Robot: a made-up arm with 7 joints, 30 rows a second.
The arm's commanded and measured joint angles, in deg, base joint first. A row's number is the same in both.
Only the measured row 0 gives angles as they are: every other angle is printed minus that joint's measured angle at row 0.
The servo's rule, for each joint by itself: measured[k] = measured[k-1] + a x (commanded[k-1-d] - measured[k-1]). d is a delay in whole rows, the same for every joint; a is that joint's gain. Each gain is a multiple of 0.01, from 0.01 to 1. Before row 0 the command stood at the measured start. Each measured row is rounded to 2 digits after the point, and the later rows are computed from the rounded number. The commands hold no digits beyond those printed.
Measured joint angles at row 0:
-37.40, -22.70, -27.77, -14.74, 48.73, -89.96, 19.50
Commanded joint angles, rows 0 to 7:
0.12, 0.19, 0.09, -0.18, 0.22, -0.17, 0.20
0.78, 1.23, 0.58, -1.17, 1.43, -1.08, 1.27
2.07, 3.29, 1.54, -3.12, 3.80, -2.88, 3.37
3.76, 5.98, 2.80, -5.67, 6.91, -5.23, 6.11
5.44, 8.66, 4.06, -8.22, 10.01, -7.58, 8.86
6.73, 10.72, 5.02, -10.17, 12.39, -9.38, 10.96
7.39, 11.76, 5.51, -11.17, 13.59, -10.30, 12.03
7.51, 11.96, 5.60, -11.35, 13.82, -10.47, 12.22
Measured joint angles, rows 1 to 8:
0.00, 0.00, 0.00, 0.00, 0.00, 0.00, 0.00
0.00, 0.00, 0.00, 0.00, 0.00, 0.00, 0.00
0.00, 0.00, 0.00, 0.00, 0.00, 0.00, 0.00
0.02, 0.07, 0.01, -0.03, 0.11, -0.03, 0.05
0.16, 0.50, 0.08, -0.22, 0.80, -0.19, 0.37
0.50, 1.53, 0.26, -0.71, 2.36, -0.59, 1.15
1.09, 3.18, 0.56, -1.55, 4.73, -1.29, 2.44
1.87, 5.21, 0.98, -2.68, 7.48, -2.23, 4.11
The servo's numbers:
d 3
a 0.18 0.37 0.12 0.17 0.52 0.15 0.26

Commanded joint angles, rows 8 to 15:
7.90, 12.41, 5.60, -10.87, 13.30, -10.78, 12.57
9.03, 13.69, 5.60, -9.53, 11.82, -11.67, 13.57
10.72, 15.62, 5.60, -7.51, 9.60, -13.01, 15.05
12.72, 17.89, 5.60, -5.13, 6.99, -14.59, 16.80
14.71, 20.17, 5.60, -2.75, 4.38, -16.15, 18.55
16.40, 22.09, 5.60, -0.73, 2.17, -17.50, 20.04
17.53, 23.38, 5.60, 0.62, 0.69, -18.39, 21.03
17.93, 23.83, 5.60, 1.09, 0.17, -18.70, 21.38
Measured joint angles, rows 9 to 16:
2.74, 7.25, 1.46, -3.95, 10.03, -3.30, 5.89
3.58, 8.92, 1.95, -5.18, 11.88, -4.35, 7.49
4.29, 10.04, 2.39, -6.23, 12.89, -5.27, 8.72
4.94, 10.92, 2.78, -7.02, 13.10, -6.10, 9.72
5.68, 11.94, 3.12, -7.45, 12.43, -6.94, 10.72
6.59, 13.30, 3.42, -7.46, 10.96, -7.85, 11.85
7.69, 15.00, 3.68, -7.06, 8.90, -8.86, 13.14
8.95, 16.91, 3.91, -6.33, 6.55, -9.95, 14.55

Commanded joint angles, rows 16 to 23:
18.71, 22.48, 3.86, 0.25, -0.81, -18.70, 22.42
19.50, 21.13, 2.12, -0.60, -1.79, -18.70, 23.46
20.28, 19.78, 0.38, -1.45, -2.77, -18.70, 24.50
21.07, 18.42, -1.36, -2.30, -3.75, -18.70, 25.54
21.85, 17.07, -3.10, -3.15, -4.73, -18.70, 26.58
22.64, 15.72, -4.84, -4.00, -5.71, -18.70, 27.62
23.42, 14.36, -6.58, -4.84, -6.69, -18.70, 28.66
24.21, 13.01, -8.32, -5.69, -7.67, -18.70, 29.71
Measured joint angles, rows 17 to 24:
10.29, 18.83, 4.11, -5.38, 4.27, -11.08, 15.98
11.59, 20.51, 4.29, -4.36, 2.41, -12.18, 17.29
12.73, 21.74, 4.45, -3.43, 1.25, -13.16, 18.35
13.81, 22.01, 4.38, -2.80, 0.18, -13.99, 19.41
14.83, 21.68, 4.11, -2.43, -0.84, -14.70, 20.46
15.81, 20.98, 3.66, -2.26, -1.84, -15.30, 21.51
16.76, 20.03, 3.06, -2.27, -2.83, -15.81, 22.56
17.68, 18.93, 2.32, -2.42, -3.82, -16.24, 23.61

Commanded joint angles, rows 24 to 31:
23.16, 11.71, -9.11, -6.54, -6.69, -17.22, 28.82
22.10, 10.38, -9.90, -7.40, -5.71, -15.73, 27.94
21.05, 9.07, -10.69, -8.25, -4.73, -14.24, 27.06
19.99, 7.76, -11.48, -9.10, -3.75, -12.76, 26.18
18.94, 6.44, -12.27, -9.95, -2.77, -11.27, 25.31
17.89, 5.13, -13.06, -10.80, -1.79, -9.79, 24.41
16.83, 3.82, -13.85, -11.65, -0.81, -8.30, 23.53
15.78, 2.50, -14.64, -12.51, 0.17, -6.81, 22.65
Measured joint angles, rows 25 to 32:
18.57, 17.74, 1.46, -2.69, -4.80, -16.61, 24.65
19.44, 16.49, 0.50, -3.06, -5.78, -16.92, 25.69
20.30, 15.20, -0.56, -3.51, -6.76, -17.19, 26.74
20.81, 13.91, -1.59, -4.03, -6.72, -17.19, 27.28
21.04, 12.60, -2.59, -4.60, -6.19, -16.97, 27.45
21.04, 11.29, -3.56, -5.22, -5.43, -16.56, 27.35
20.85, 9.98, -4.51, -5.88, -4.56, -15.99, 27.05
20.51, 8.67, -5.44, -6.57, -3.63, -15.28, 26.60

